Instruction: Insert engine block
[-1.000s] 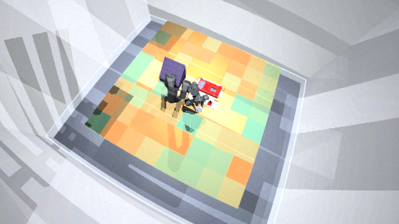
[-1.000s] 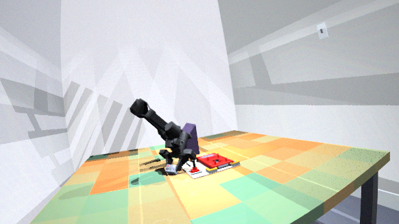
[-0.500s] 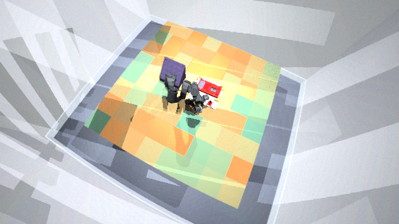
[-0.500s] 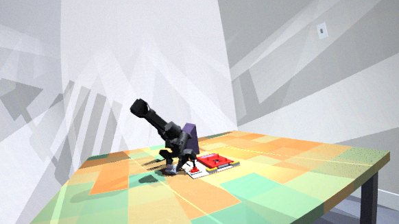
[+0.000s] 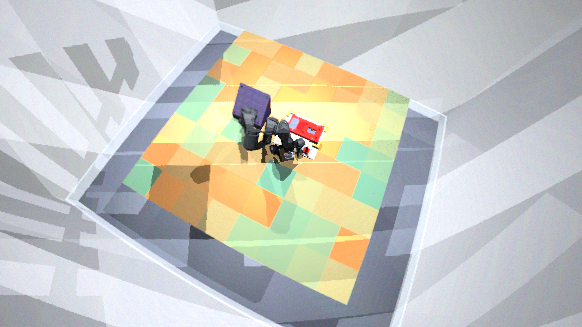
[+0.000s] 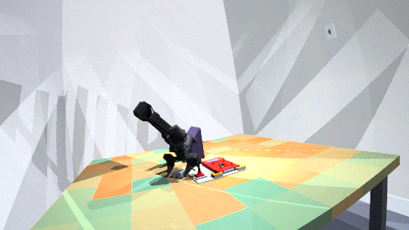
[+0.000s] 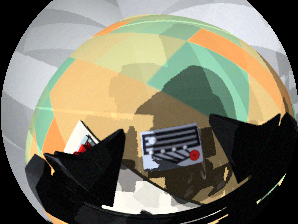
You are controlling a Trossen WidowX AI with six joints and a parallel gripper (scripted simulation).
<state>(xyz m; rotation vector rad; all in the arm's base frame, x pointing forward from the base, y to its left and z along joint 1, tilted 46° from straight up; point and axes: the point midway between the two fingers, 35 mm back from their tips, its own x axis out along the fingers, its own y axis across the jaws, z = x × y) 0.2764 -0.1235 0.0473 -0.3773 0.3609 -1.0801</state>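
Right now my gripper tip is 10 mm past the grey engine block, 10 mm to the right of it and 10 mm above it.
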